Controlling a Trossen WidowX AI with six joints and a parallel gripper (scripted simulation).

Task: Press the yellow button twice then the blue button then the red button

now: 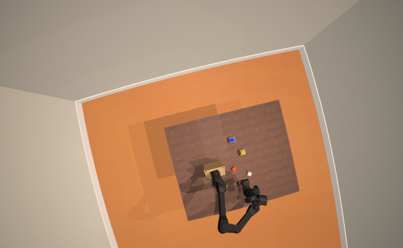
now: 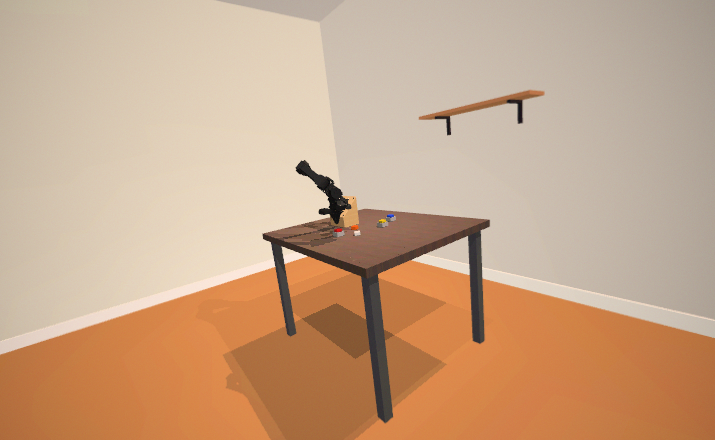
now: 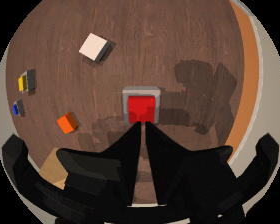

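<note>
Now: gripper tip 4 cm above the red button. From my gripper tip the other things lie so: orange block: 15 cm to the left, 6 cm below, 1 cm behind; yellow button: 26 cm to the left, 11 cm ahead, 4 cm below; white block: 10 cm ahead, 6 cm below, 5 cm to the left.
</note>
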